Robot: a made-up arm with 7 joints. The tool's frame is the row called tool.
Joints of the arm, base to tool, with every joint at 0 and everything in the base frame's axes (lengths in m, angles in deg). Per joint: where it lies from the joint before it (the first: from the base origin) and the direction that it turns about. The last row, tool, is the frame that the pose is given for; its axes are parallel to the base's.
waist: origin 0 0 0.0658 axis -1 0 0
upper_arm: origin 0.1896 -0.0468 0.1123 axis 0 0 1
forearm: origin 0.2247 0.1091 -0.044 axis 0 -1 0
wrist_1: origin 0.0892 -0.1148 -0.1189 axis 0 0 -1
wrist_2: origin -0.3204 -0.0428 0.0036 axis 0 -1 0
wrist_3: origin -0.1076 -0.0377 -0.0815 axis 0 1 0
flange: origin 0.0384 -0.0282 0.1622 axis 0 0 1
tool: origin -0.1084 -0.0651 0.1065
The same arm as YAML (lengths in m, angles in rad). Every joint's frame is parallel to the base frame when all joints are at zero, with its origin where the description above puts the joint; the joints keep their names.
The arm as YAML. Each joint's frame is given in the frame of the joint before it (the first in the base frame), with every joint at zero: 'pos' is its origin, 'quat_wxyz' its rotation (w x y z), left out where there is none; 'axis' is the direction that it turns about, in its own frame. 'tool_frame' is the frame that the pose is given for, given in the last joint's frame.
length_unit: m
angle_unit: rad
joints:
  - joint: waist
    pos: [0.0, 0.0, 0.0658]
    axis: [-1.0, 0.0, 0.0]
  - joint: upper_arm
    pos: [0.1896, -0.0468, 0.1123]
    axis: [0.0, 0.0, 1.0]
  - joint: forearm
    pos: [0.2247, 0.1091, -0.044]
    axis: [0.0, -1.0, 0.0]
  - joint: wrist_1
    pos: [0.0892, -0.1148, -0.1189]
    axis: [0.0, 0.0, -1.0]
  - joint: wrist_2
    pos: [-0.3204, -0.0428, 0.0036]
    axis: [0.0, -1.0, 0.0]
  - joint: wrist_3
    pos: [-0.1076, -0.0377, -0.0815]
    axis: [0.0, 1.0, 0.0]
  - joint: flange
    pos: [0.0384, -0.0282, 0.1622]
    axis: [0.0, 0.0, 1.0]
tool_frame:
  pos: [-0.1084, -0.0651, 0.1065]

